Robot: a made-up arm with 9 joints. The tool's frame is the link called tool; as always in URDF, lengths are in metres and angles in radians. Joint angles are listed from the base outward.
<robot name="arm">
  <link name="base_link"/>
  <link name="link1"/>
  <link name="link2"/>
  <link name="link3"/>
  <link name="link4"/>
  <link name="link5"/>
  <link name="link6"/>
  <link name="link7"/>
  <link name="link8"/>
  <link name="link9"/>
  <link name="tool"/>
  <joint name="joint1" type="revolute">
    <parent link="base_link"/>
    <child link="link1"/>
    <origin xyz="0 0 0.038" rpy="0 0 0"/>
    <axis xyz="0 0 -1"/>
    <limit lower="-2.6" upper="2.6"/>
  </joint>
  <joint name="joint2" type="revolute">
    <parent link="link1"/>
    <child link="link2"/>
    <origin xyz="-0.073 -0.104 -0.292" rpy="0 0 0"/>
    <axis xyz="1 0 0"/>
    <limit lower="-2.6" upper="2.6"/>
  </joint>
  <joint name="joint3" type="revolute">
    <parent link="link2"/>
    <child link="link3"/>
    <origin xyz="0.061 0.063 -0.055" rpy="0 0 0"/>
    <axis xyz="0 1 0"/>
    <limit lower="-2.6" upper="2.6"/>
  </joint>
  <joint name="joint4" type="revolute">
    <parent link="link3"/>
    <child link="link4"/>
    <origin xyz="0.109 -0.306 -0.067" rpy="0 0 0"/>
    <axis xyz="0 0 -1"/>
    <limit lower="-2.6" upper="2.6"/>
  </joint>
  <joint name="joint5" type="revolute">
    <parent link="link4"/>
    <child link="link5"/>
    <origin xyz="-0.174 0.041 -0.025" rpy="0 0 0"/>
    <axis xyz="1 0 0"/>
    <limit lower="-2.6" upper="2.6"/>
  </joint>
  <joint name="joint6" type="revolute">
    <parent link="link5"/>
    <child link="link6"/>
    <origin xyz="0.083 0.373 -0.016" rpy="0 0 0"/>
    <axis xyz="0 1 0"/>
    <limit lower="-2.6" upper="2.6"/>
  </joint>
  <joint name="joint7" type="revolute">
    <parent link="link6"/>
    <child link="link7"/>
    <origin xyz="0.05 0.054 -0.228" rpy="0 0 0"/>
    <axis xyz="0 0 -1"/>
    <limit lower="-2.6" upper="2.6"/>
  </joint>
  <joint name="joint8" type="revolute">
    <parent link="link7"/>
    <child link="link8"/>
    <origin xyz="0.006 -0.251 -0.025" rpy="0 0 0"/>
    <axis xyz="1 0 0"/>
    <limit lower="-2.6" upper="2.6"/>
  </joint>
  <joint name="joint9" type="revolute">
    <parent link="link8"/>
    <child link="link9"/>
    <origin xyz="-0.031 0.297 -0.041" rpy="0 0 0"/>
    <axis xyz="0 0 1"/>
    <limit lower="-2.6" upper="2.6"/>
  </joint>
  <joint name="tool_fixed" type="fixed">
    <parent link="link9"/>
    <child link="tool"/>
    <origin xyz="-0.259 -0.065 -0.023" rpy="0 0 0"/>
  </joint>
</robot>
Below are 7 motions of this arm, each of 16 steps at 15 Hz.
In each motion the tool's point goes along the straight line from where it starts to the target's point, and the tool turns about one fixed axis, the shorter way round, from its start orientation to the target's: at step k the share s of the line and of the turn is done. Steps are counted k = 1, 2, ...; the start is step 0. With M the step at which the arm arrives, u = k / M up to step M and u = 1 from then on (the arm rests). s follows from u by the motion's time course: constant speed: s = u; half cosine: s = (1 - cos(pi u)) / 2; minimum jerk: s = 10 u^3 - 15 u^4 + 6 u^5.
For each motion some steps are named. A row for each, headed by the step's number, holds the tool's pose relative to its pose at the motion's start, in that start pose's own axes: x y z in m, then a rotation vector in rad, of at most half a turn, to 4 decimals.
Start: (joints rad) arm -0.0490 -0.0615 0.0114 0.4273 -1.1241 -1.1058 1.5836 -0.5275 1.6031
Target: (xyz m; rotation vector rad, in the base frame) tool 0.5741 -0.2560 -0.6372 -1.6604 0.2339 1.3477
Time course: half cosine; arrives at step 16
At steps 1, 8, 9, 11, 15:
1: 0.0046 -0.0007 0.0021 -0.0043 -0.0035 0.0122
8: 0.2370 -0.0369 0.1118 -0.2227 -0.1808 0.6346
9: 0.2833 -0.0441 0.1337 -0.2662 -0.2161 0.7585
11: 0.3687 -0.0574 0.1740 -0.3465 -0.2813 0.9872
15: 0.4695 -0.0731 0.2215 -0.4412 -0.3582 1.2571

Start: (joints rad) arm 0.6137 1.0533 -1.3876 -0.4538 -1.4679 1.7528 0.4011 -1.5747 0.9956
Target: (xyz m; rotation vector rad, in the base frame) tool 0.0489 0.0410 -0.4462 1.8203 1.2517 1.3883
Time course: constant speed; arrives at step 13
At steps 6, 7, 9, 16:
6: -0.0536 -0.0513 -0.0884 -0.1562 0.3493 0.7143
7: -0.0626 -0.0599 -0.1031 -0.1822 0.4075 0.8334
9: -0.0805 -0.0770 -0.1326 -0.2343 0.5240 1.0715
16: -0.1162 -0.1112 -0.1916 -0.3384 0.7569 1.5478

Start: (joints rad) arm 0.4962 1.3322 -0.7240 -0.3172 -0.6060 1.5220 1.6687 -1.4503 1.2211
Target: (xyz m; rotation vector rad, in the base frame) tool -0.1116 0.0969 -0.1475 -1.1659 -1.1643 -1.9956
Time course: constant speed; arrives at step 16
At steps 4, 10, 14, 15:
4: -0.0458 -0.0897 -0.0103 -0.2137 0.3970 0.3591
10: -0.1144 -0.2243 -0.0257 -0.5342 0.9926 0.8979
14: -0.1602 -0.3141 -0.0360 -0.7479 1.3896 1.2570
15: -0.1716 -0.3365 -0.0385 -0.8014 1.4889 1.3468

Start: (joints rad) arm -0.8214 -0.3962 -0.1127 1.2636 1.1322 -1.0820 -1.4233 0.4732 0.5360
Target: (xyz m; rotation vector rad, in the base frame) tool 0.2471 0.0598 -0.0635 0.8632 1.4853 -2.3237
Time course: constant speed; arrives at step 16
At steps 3, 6, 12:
3: 0.0390 0.0307 0.0322 0.0423 -0.1525 0.2471
6: 0.0780 0.0614 0.0644 0.0847 -0.3049 0.4942
12: 0.1560 0.1228 0.1288 0.1693 -0.6098 0.9885

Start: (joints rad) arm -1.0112 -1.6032 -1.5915 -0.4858 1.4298 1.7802 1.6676 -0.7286 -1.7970
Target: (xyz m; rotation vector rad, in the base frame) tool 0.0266 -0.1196 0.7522 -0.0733 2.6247 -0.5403
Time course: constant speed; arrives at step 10
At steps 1, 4, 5, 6, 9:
1: 0.0597 0.0602 -0.0359 0.0572 -0.0527 -0.0260
4: 0.2387 0.2409 -0.1434 0.2288 -0.2109 -0.1040
5: 0.2983 0.3012 -0.1793 0.2860 -0.2636 -0.1300
6: 0.3580 0.3614 -0.2151 0.3431 -0.3164 -0.1560
9: 0.5370 0.5421 -0.3227 0.5147 -0.4746 -0.2340

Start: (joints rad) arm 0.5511 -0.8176 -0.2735 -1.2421 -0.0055 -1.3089 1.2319 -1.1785 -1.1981
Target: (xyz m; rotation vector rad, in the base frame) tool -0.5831 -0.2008 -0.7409 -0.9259 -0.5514 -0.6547
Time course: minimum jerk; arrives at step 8
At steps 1, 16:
1: 0.0061 -0.0048 0.0015 -0.0013 -0.0016 0.0160
16: 0.3801 -0.2994 0.0938 -0.0795 -0.0984 0.9953

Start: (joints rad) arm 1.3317 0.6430 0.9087 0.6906 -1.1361 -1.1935 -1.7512 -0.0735 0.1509
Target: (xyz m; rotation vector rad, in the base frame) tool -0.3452 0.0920 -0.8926 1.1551 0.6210 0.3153
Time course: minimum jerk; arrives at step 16
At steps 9, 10, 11, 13, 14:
9: 0.0305 0.2031 -0.0383 0.8123 -0.3174 -0.2663
10: 0.0359 0.2390 -0.0451 0.9558 -0.3734 -0.3134
11: 0.0406 0.2704 -0.0510 1.0814 -0.4225 -0.3545
13: 0.0471 0.3136 -0.0592 1.2544 -0.4901 -0.4113
14: 0.0488 0.3244 -0.0613 1.2976 -0.5070 -0.4254

